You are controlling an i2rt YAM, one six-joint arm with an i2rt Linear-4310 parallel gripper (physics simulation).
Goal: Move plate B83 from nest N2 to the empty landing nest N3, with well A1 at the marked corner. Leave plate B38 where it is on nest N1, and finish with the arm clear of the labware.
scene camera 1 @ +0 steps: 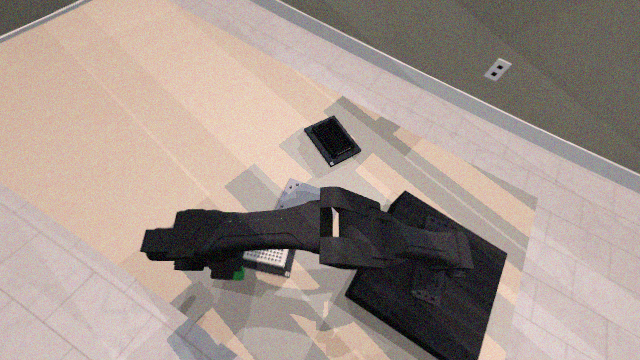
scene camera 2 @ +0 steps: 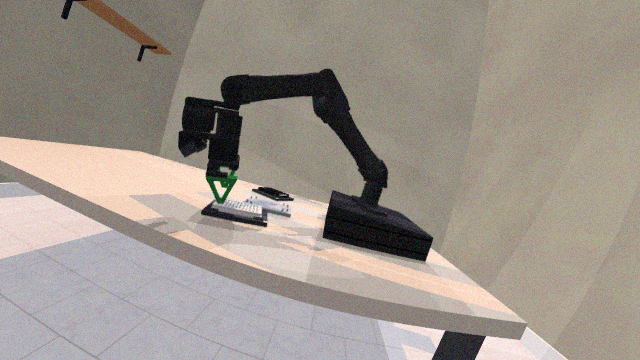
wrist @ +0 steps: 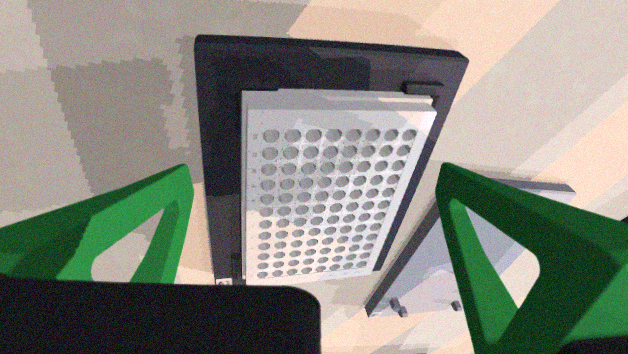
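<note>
A white well plate [scene camera 1: 267, 256] [scene camera 2: 240, 208] [wrist: 330, 190] lies flat in a dark nest [scene camera 1: 272, 270] [scene camera 2: 240, 219] [wrist: 220, 150]. A small white corner mark [scene camera 1: 287, 274] [wrist: 223, 281] shows on this nest. Beside it lies the empty pale grey nest [scene camera 1: 300, 192] [scene camera 2: 276, 206] [wrist: 425, 270] with small pegs. A black plate [scene camera 1: 334, 137] [scene camera 2: 272, 192] sits in another dark nest [scene camera 1: 344, 156] behind. Plate names are not readable. My gripper [scene camera 2: 222, 200] [wrist: 314, 177] is open, its green fingers low on either side of the white plate, with gaps to it. The arm hides most of it in scene camera 1.
The arm's black base block [scene camera 1: 480, 300] [scene camera 2: 375, 225] stands to the right of the nests on the wooden table [scene camera 1: 100, 125] [scene camera 2: 300, 285]. The forearm [scene camera 1: 265, 230] [scene camera 2: 280, 86] passes high over the pale grey nest. A wall shelf [scene camera 2: 120, 25] is far off at upper left.
</note>
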